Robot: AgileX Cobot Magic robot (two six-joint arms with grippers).
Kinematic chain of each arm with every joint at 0, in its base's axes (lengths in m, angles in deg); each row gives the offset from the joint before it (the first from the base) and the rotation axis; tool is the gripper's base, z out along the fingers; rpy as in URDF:
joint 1: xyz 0 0 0.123 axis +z
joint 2: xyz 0 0 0 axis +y
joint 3: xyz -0.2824 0 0.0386 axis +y
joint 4: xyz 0.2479 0 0.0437 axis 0.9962 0 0.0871
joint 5: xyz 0 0 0 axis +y
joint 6: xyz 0.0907 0 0.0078 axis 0.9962 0 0.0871
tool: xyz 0 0 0 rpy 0 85 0
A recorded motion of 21 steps. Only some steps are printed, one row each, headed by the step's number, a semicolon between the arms.
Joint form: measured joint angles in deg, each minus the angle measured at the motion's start. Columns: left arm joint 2, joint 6, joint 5, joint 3, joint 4, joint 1; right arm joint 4, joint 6, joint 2, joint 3, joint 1, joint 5.
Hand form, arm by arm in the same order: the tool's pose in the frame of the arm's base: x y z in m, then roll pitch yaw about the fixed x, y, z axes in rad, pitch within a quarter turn. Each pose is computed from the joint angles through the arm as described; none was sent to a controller.
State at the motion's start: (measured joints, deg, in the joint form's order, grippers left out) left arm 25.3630 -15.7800 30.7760 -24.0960 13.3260 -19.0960; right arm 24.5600 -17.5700 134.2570 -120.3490 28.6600 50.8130
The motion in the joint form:
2: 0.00 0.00 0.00 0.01 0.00 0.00; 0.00 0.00 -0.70 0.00 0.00 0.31
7: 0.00 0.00 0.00 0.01 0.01 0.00; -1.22 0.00 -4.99 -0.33 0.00 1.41
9: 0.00 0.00 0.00 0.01 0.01 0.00; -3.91 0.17 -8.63 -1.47 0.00 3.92
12: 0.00 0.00 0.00 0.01 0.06 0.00; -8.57 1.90 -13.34 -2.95 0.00 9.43
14: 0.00 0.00 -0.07 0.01 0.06 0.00; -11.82 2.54 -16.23 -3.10 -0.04 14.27
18: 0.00 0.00 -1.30 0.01 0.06 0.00; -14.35 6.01 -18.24 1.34 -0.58 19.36
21: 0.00 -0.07 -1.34 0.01 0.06 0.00; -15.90 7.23 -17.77 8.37 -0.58 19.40
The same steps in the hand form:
2: 0.0896 -0.0196 0.2767 -3.1086 1.1137 2.9769; 0.4431 0.2758 0.2149 2.8293 0.5906 -2.6103
7: 0.0896 -0.0196 0.2767 -3.1090 1.1138 2.9766; 0.4353 0.2705 0.2539 2.8578 0.6528 -2.5837
9: 0.0896 -0.0196 0.2767 -3.1090 1.1138 2.9766; 0.4262 0.2628 0.2887 2.9194 0.6907 -2.5302
12: 0.0896 -0.0196 0.2768 -3.1109 1.1139 2.9749; 0.4095 0.2486 0.3298 3.0048 0.6903 -2.4746
14: 0.0897 -0.0196 0.2768 -3.1105 1.1151 2.9749; 0.3965 0.2371 0.3487 3.0635 0.6498 -2.4356
18: 0.0904 -0.0203 0.2786 -3.1032 1.1357 2.9766; 0.3864 0.2233 0.3372 3.0504 0.5089 -2.4925
21: 0.0904 -0.0203 0.2786 -3.1003 1.1364 2.9796; 0.3843 0.2197 0.2982 3.0485 0.3728 -2.5144

